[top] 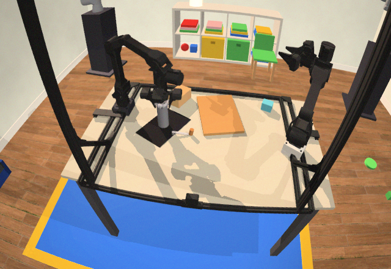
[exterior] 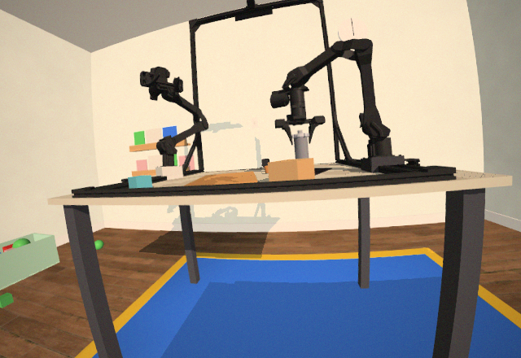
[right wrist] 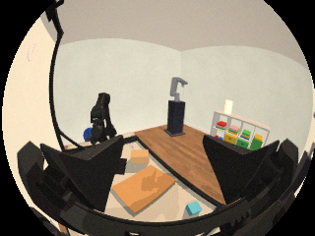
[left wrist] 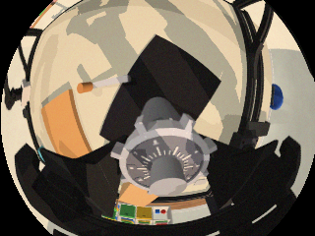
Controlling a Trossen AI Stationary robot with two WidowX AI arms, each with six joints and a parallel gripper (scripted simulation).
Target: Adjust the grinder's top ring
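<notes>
Now: the hand grinder 10 mm behind my left hand and 30 mm below it. Also, from my left hand: cardboard box (220 mm ahead, 10 mm to the left, 110 mm below); then black mat (10 mm behind, 140 mm below); then orange board (180 mm ahead, 230 mm to the right, 130 mm below).
</notes>
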